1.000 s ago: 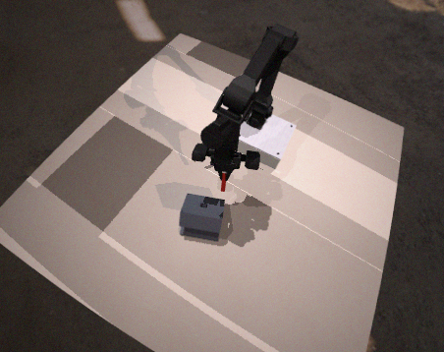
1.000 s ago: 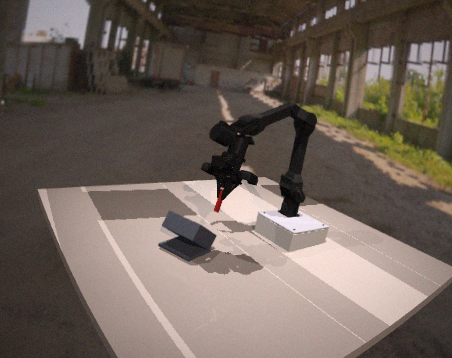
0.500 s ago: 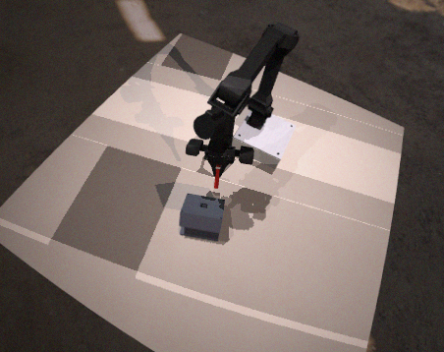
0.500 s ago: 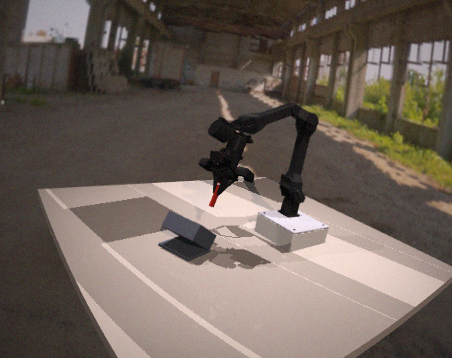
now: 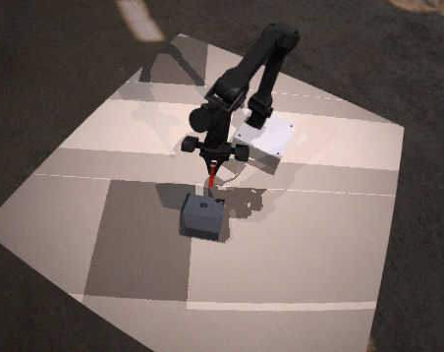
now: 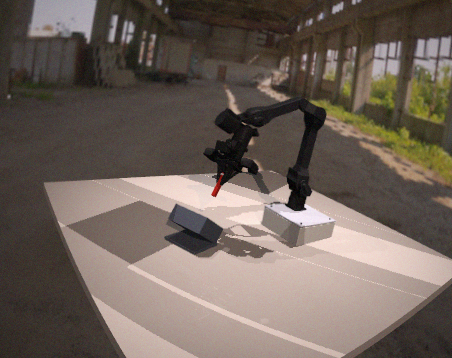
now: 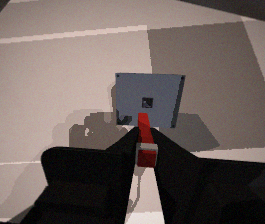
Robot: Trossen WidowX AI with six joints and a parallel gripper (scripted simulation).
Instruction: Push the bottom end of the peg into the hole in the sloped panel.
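The sloped grey panel lies 120 mm below my gripper tip, 80 mm ahead of it and 20 mm to the left of it. Round my gripper tip: red peg: 10 mm behind, 10 mm above.
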